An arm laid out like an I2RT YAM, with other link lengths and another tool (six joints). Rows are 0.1 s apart.
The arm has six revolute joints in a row. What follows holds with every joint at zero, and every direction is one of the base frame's. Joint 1 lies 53.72 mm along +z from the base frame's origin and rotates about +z. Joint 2 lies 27.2 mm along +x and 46.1 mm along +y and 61.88 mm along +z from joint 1 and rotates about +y. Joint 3 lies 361.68 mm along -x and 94.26 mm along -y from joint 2 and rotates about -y. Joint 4 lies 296.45 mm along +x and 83.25 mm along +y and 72.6 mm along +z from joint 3 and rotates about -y. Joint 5 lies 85.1 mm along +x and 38.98 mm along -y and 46.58 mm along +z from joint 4 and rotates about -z. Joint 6 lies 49.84 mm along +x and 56.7 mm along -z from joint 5 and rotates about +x. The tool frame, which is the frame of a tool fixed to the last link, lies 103 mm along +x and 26 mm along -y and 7 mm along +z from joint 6; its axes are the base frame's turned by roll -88.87, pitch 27.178 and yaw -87.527 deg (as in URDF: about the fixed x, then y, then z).
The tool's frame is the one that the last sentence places.
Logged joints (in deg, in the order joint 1, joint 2, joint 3, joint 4, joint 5, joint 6), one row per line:
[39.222, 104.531, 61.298, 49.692, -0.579, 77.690]
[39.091, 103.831, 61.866, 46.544, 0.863, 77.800]
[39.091, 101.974, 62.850, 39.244, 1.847, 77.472]
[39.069, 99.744, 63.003, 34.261, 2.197, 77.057]
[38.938, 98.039, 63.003, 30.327, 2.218, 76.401]
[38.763, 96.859, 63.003, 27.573, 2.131, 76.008]
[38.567, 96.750, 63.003, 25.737, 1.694, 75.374]
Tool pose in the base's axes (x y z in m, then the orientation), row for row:
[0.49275, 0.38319, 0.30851, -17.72, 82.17, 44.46]
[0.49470, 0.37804, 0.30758, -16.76, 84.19, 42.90]
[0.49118, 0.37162, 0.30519, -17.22, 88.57, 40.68]
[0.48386, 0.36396, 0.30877, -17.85, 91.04, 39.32]
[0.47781, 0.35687, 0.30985, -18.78, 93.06, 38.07]
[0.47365, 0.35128, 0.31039, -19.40, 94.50, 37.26]
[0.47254, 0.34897, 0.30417, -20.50, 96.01, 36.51]
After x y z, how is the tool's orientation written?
As a rotation vector, in degrees.
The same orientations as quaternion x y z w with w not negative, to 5 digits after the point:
[-0.13749, 0.63756, 0.34496, 0.67499]
[-0.12975, 0.65178, 0.33212, 0.66936]
[-0.13227, 0.68034, 0.31248, 0.64961]
[-0.13646, 0.69598, 0.30059, 0.63768]
[-0.14297, 0.70848, 0.28983, 0.62739]
[-0.14723, 0.71720, 0.28278, 0.61967]
[-0.15501, 0.72595, 0.27606, 0.61054]

